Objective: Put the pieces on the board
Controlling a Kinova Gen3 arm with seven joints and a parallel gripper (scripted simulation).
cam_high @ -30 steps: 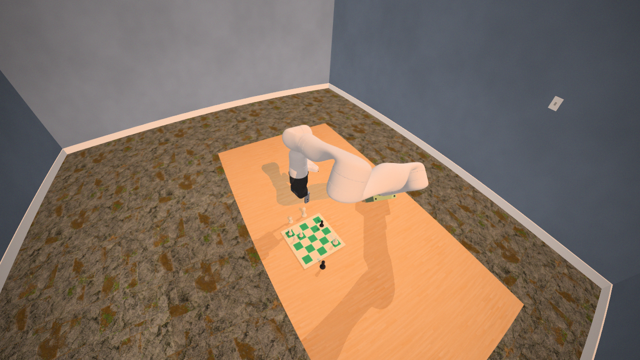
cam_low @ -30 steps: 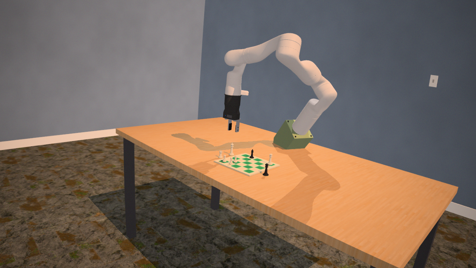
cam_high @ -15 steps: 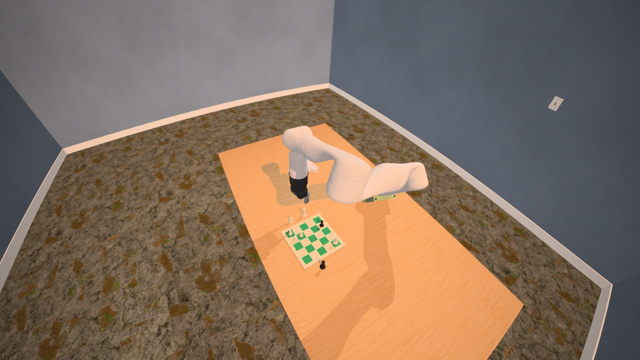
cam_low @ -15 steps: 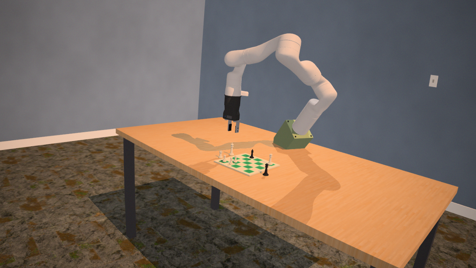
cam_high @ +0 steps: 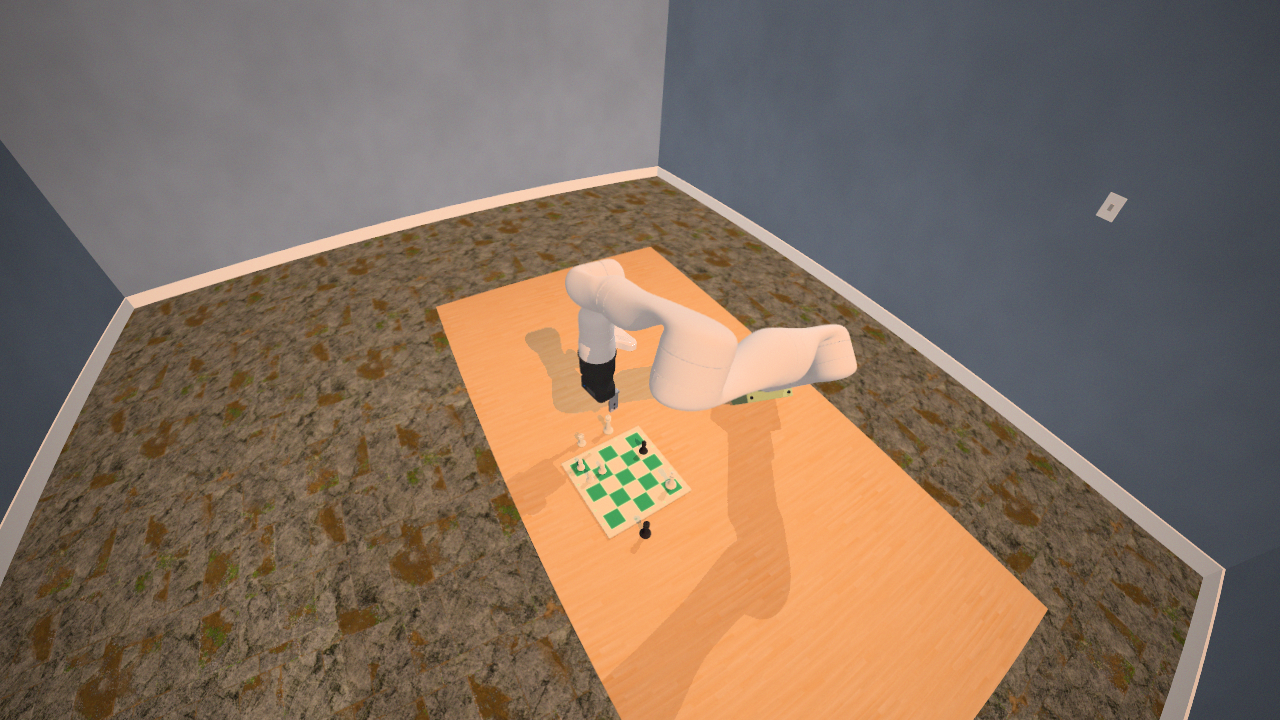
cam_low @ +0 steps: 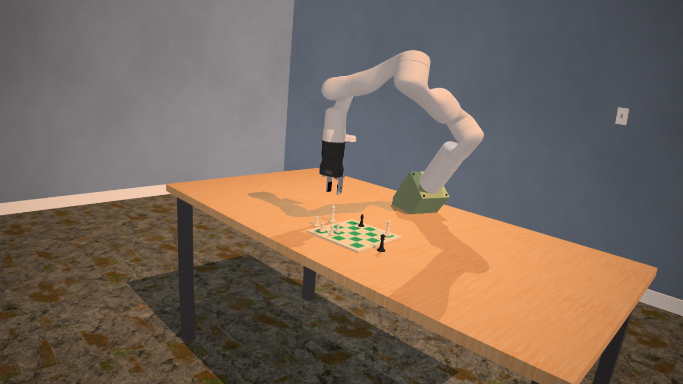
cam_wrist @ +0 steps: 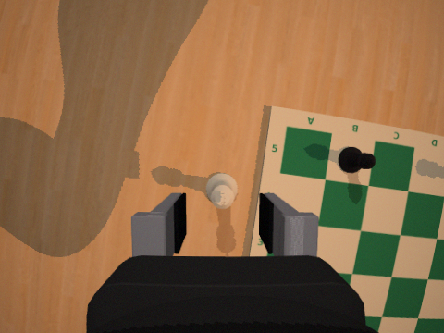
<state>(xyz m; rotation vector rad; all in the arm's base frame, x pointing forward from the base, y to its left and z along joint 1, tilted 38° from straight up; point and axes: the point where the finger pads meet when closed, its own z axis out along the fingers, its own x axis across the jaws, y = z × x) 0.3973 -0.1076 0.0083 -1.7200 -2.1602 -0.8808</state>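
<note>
Right now the white king is 90 mm below my hand. The rest, counted from my hand: chessboard (20 mm ahead, 140 mm to the left, 120 mm below); then black bishop (50 mm behind, 90 mm to the left, 90 mm below); then white rook (70 mm ahead, 10 mm to the left, 110 mm below).
</note>
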